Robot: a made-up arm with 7 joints.
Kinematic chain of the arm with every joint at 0, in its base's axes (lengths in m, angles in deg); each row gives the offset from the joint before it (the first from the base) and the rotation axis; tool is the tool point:
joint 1: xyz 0 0.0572 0 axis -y
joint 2: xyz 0 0.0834 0 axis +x
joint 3: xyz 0 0 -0.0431 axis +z
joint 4: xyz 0 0 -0.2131 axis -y
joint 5: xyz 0 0 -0.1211 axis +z
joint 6: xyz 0 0 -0.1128 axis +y
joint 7: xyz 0 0 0 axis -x
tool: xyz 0 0 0
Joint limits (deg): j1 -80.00..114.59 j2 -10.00..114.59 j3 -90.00..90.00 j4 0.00..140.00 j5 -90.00..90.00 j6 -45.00..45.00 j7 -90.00..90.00
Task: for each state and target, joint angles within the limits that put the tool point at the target. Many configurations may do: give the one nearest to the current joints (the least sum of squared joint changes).
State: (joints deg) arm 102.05 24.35 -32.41 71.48 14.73 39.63 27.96
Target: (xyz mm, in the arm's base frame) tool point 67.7 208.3 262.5
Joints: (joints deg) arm 114.04 39.06 -14.23 110.65 14.73 39.63 27.96
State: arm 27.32 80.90 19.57 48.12 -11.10 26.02 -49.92
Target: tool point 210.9 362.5 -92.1
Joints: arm -8.68 59.07 15.88 98.71 -11.10 26.02 -49.92
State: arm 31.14 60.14 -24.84 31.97 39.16 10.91 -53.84
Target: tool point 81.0 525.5 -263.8
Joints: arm -3.72 63.97 -32.70 29.85 39.16 10.91 -53.84
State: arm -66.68 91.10 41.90 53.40 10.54 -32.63 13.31
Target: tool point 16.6 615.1 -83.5
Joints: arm -50.85 80.98 24.98 20.78 10.54 -32.63 13.31
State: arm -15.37 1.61 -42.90 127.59 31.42 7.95 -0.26
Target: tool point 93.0 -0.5 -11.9
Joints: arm 27.62 -10.00 -59.33 139.88 31.42 7.95 -0.26
